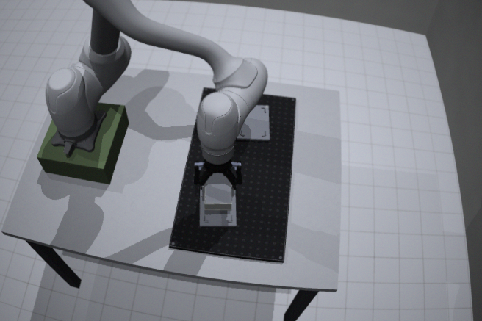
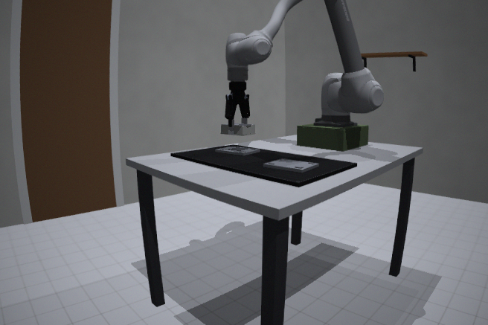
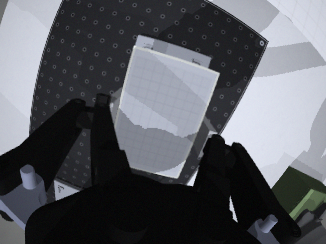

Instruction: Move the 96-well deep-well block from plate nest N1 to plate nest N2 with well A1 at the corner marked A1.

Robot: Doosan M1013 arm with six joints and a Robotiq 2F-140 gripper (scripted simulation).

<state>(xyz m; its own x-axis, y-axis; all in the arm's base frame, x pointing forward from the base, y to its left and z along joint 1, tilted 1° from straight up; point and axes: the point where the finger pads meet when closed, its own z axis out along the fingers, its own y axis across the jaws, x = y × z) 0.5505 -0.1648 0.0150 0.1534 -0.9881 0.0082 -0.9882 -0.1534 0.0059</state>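
My hand is 10 cm above the plate nest N2. Also, from my hand: plate nest N1 (36 cm to the left, 10 cm below, 8 cm ahead); 96-well deep-well block (1 cm below).
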